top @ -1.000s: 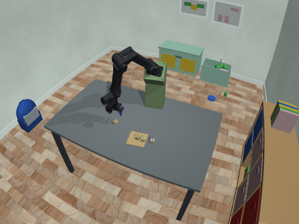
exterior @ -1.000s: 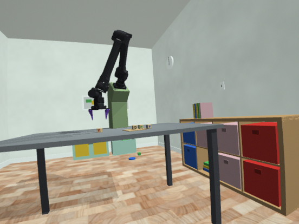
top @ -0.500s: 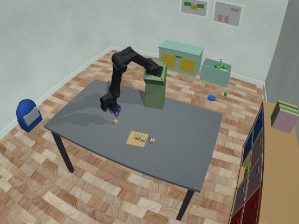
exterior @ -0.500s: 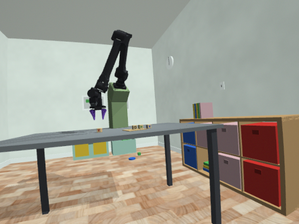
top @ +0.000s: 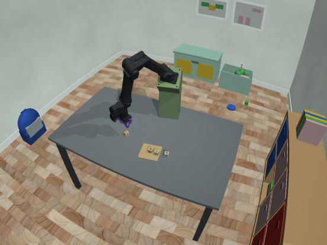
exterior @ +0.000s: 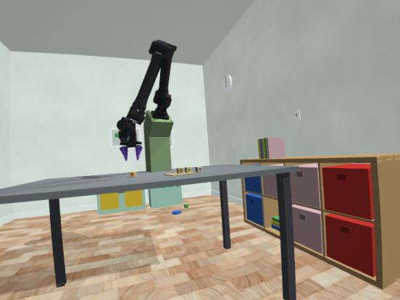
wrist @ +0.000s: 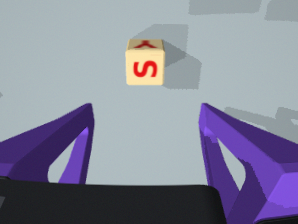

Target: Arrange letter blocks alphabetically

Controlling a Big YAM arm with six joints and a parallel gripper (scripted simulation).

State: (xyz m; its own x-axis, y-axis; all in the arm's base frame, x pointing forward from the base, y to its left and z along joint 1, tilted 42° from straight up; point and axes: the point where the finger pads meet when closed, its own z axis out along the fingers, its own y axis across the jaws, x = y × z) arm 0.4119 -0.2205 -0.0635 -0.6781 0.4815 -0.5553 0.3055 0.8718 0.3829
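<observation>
Now: hand 24 cm to the right of the wooden block, 9 cm short of it and 8 cm above it. The rest, counted from my hand: mat 24 cm to the left, 10 cm below, 9 cm ahead.
</observation>
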